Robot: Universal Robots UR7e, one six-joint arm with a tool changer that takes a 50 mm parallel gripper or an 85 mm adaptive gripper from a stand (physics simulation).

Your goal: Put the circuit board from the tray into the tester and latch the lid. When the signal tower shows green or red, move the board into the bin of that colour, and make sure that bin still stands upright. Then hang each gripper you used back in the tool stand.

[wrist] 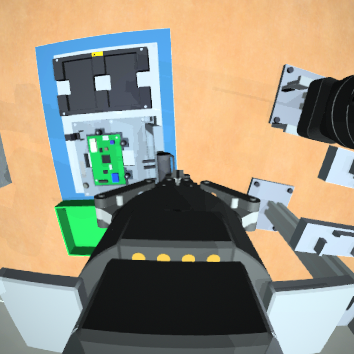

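Places are measured from the arm's base along level axes (x back, y right, z up), in centimetres.
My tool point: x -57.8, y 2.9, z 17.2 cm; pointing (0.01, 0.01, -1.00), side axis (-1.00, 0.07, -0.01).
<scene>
For each thing: its top centre in the pictures, then the offset to it from my tool point. "pt": a spot on its surface instead.
- green circuit board at its top centre: (104,161) dz -37.9, dx +16.3, dy +1.8 cm
- tester at a spot on its surface: (82,175) pt dz -40.0, dx +23.2, dy +5.4 cm
- narrow grey part at a spot on its surface: (157,134) pt dz -22.1, dx +2.6, dy -4.6 cm
- dark tray with two bays, surface spot: (80,90) pt dz -44.2, dx +22.6, dy -13.9 cm
- green bin at its top centre: (84,232) dz -41.3, dx +26.8, dy +21.8 cm
- black rounded tool at a spot on its surface: (322,107) pt dz -18.8, dx -16.2, dy -7.5 cm
- bolted grey foot plate at a spot on its surface: (287,102) pt dz -44.9, dx -25.5, dy -9.1 cm
- second foot plate at a spot on its surface: (258,190) pt dz -44.8, dx -19.7, dy +12.8 cm
- light holder plate at a spot on its surface: (325,239) pt dz -11.4, dx -13.3, dy +4.2 cm
- dark cylinder at a spot on its surface: (164,165) pt dz -18.4, dx +1.6, dy -1.5 cm
The green circuit board (106,159) lies flat among dark posts on the grey bed of the tester (82,175). A narrow grey part (157,134), seen nearly edge-on at the bed's right, looks like the raised lid. A dark tray with two bays (80,90) lies above the tester in the view; no board shows in it. My gripper (177,212) is open, its finger links spread wide, below and right of the board in the view. The green bin (79,227) is upright and partly hidden by the gripper. The red bin and a lit signal tower do not show.
A black rounded tool (322,107) is at the right, above a bolted grey foot plate (287,102). A second foot plate (258,190) carries a grey post beside a light holder plate (325,239). A dark cylinder (164,165) stands close to the tester's right edge.
</scene>
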